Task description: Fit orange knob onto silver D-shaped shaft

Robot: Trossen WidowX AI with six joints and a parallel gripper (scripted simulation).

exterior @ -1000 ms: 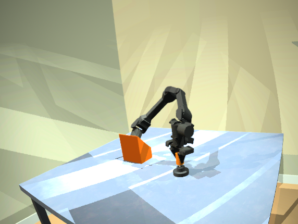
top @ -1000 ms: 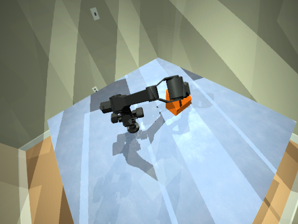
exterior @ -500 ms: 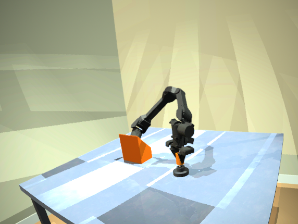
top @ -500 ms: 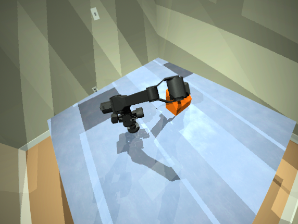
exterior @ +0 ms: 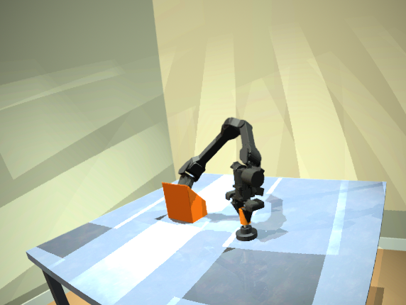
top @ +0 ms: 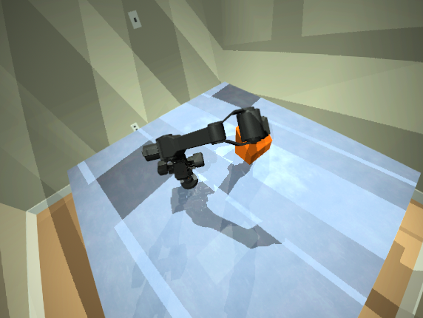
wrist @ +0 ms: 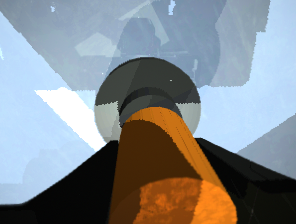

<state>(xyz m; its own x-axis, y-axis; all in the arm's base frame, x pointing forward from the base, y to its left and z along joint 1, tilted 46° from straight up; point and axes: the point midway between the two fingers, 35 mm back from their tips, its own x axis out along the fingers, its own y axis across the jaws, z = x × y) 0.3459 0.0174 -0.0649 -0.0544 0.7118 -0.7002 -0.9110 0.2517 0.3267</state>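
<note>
Right now my gripper tip is 30 mm below the orange knob. The rest, counted from my gripper tip: round pedestal (40 mm below).
</note>
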